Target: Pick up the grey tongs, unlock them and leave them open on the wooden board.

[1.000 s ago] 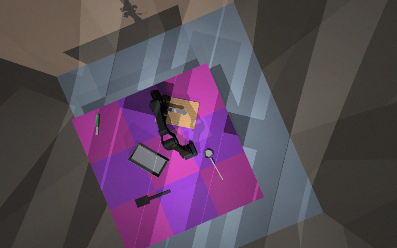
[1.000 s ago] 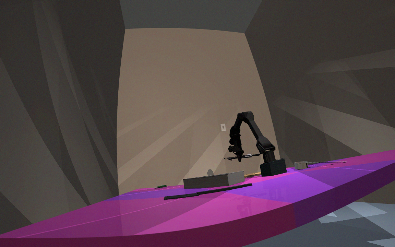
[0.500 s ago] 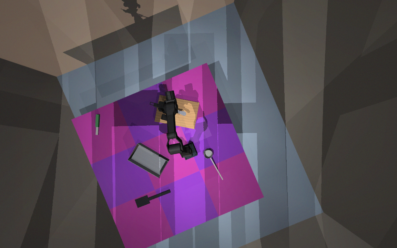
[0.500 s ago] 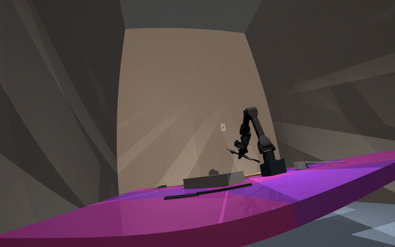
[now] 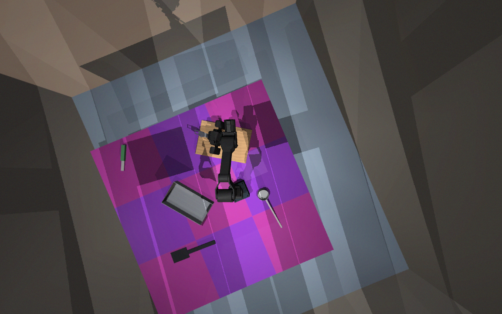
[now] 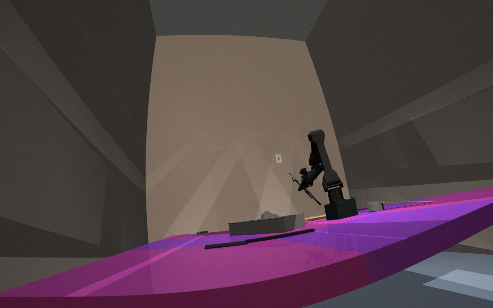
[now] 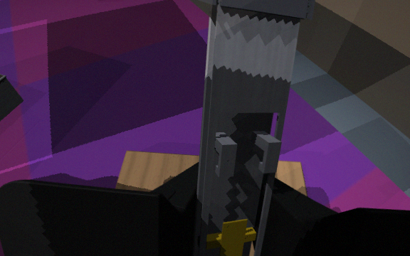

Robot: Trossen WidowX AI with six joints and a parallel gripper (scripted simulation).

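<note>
The wooden board is 190 mm below my gripper tip, 50 mm behind it and 40 mm to the left of it. The rest, counted from my gripper tip: yellow lock piece: 20 mm to the left, 20 mm behind, 20 mm above; roasting tin: 370 mm ahead, 290 mm to the left, 170 mm below; black spatula: 600 mm to the left, 530 mm ahead, 190 mm below.
</note>
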